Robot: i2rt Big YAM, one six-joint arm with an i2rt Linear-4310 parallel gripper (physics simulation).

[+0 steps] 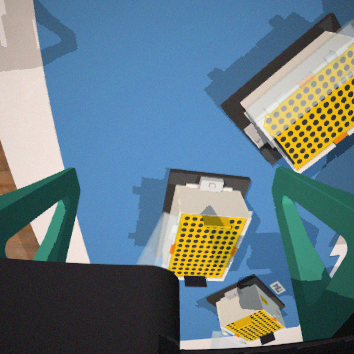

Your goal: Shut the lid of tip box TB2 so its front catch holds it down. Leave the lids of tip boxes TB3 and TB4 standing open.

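Frame: origin at the arm's base, x ahead, y left, z up, level; metres.
Where they show: gripper, fingertip midpoint: (175, 177).
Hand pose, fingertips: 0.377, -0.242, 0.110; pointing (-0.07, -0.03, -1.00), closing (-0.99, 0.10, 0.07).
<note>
After its pixels a point has its place, as x, y, z.
My gripper (175, 177) @[0.377, -0.243, 0.110] is open and empty; its green fingers stand wide apart at the left and right. A large tip box (320, 115) @[0.227, -0.209, -0.016] with a yellow rack sits in a dark base at the upper right, partly cut off; its clear lid (290, 100) @[0.304, -0.259, 0.070] shows over part of the rack, and its angle is hard to tell. A middle tip box (207, 245) @[0.347, -0.050, -0.016] lies between and below the fingertips, its clear lid (154, 245) @[0.404, -0.122, 0.039] standing open at its left. A small tip box (252, 312) @[0.274, 0.138, -0.013] is at the bottom, with a faint clear lid (222, 340) @[0.327, 0.213, -0.004] off its rack. I cannot read which is TB2, TB3 or TB4.
The boxes stand on a blue mat (125, 90) @[0.417, -0.237, -0.073] with a pale border at the left. A small printed tag (277, 287) @[0.205, 0.167, -0.071] lies beside the small box. Brown wood (22, 245) shows at the left edge. A black gripper part covers the lower left.
</note>
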